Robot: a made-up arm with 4 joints.
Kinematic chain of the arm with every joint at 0, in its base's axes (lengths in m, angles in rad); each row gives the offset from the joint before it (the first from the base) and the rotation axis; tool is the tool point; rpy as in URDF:
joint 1: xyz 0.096 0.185 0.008 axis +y
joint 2: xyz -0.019 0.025 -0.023 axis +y
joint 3: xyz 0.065 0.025 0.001 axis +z
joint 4: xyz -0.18 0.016 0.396 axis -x
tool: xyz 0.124 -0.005 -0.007 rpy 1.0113 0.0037 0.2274
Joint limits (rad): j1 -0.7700..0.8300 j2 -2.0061..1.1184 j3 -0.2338..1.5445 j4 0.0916..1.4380
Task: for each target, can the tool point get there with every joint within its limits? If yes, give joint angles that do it. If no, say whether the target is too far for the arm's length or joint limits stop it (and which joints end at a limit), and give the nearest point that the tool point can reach.
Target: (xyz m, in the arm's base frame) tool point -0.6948 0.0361 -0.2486
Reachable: no: too far | nearest point -0.3130 0.1792 -0.1247 | short by 0.426 m
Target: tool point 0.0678 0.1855 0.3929
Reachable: yes | joints 0.6013 -0.6947 1.2261 0.2323
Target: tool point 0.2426 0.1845 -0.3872
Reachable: no: joint limits stop it (at a limit: joint 1, joint 2, joint 3) | nearest point 0.4121 0.1792 -0.1906 | short by 0.260 m
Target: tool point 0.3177 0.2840 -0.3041
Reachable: no: joint limits stop it (at a limit: joint 1, joint 2, joint 3) | nearest point 0.4122 0.1792 -0.1906 | short by 0.181 m
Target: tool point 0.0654 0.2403 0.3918
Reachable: yes | joints 0.6058 -0.6322 0.0682 0.2981
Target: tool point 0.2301 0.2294 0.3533
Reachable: yes | joints 0.2818 0.1091 0.2332 0.7445
